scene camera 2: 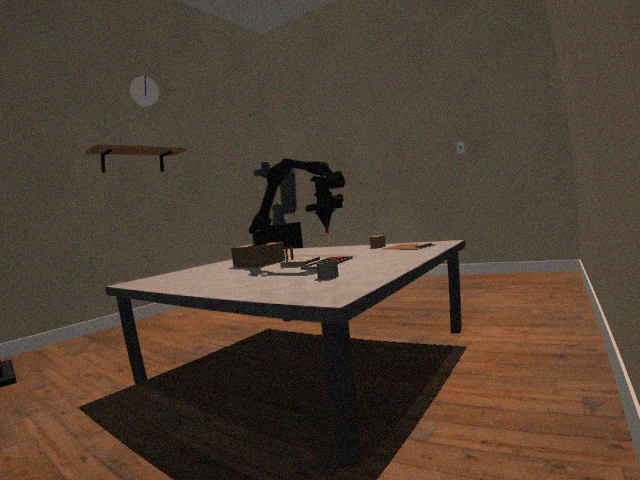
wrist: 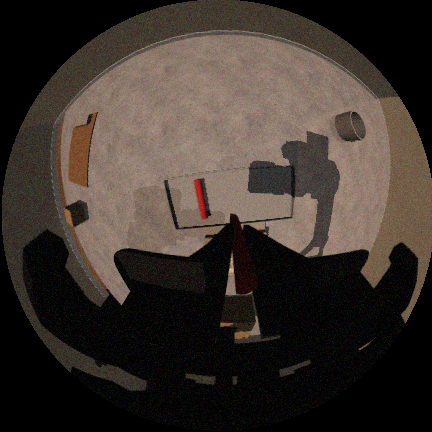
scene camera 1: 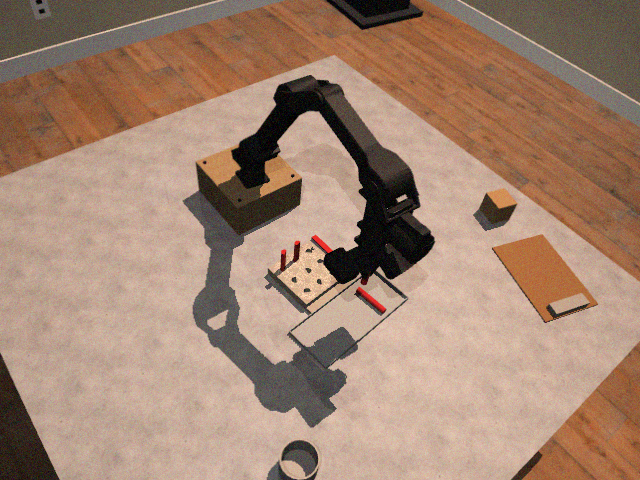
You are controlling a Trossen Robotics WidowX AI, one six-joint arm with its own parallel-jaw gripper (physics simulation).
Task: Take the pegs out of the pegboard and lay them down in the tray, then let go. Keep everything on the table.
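Where they show: gripper, fingertip midpoint: (scene camera 2: pixel 326 226) (wrist: pixel 236 229) (scene camera 1: pixel 366 276); arm's base, link origin: (scene camera 2: pixel 259 244) (wrist: pixel 225 329) (scene camera 1: pixel 252 176).
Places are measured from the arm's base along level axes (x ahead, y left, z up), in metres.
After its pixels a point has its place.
Observation:
My gripper (scene camera 1: pixel 364 274) @(x 0.411, y 0.044, z 0.061 m) (scene camera 2: pixel 326 225) @(x 0.411, y 0.044, z 0.061 m) (wrist: pixel 236 229) @(x 0.411, y 0.044, z 0.061 m) is shut on a dark red peg (scene camera 1: pixel 364 281) @(x 0.412, y 0.041, z 0.046 m) (scene camera 2: pixel 326 230) @(x 0.410, y 0.039, z 0.045 m) (wrist: pixel 244 265) @(x 0.418, y 0.045, z 0.108 m), which points downward from the fingertips, high above the table near the tray's pegboard side. The shallow, dark-rimmed tray (scene camera 1: pixel 325 322) @(x 0.389, y -0.021, z -0.095 m) (wrist: pixel 232 192) @(x 0.410, y 0.037, z -0.095 m) holds one red peg (scene camera 1: pixel 371 300) @(x 0.396, y 0.096, z -0.083 m) (wrist: pixel 201 198) @(x 0.395, y 0.096, z -0.082 m), lying flat near one end. Two red pegs (scene camera 1: pixel 283 259) @(x 0.237, y -0.043, z -0.032 m) (scene camera 1: pixel 296 251) @(x 0.227, y -0.004, z -0.038 m) stand upright in the speckled pegboard (scene camera 1: pixel 298 271) @(x 0.255, y -0.012, z -0.074 m). Another red peg (scene camera 1: pixel 320 243) @(x 0.197, y 0.083, z -0.089 m) lies on the table beside the board, partly hidden by the arm. The fingers hide most of the pegboard in the wrist view.
A wooden base block (scene camera 1: pixel 268 206) @(x 0.067, y 0.009, z -0.046 m) (scene camera 2: pixel 257 255) @(x 0.070, y -0.079, z -0.042 m) carries the arm. A round cup (scene camera 1: pixel 299 459) @(x 0.615, y -0.216, z -0.091 m) (scene camera 2: pixel 327 270) @(x 0.648, y -0.252, z -0.068 m) (wrist: pixel 349 126) @(x 0.606, y -0.196, z -0.051 m) stands on the table (scene camera 1: pixel 155 403) @(x 0.386, y -0.403, z -0.097 m). A wooden cube (scene camera 1: pixel 497 206) @(x 0.335, y 0.529, z -0.039 m) (scene camera 2: pixel 377 241) @(x 0.340, y 0.528, z -0.063 m) and an orange-brown board (scene camera 1: pixel 540 276) @(x 0.533, y 0.514, z -0.094 m) with a pale block (scene camera 1: pixel 568 305) @(x 0.630, y 0.500, z -0.082 m) are across from it.

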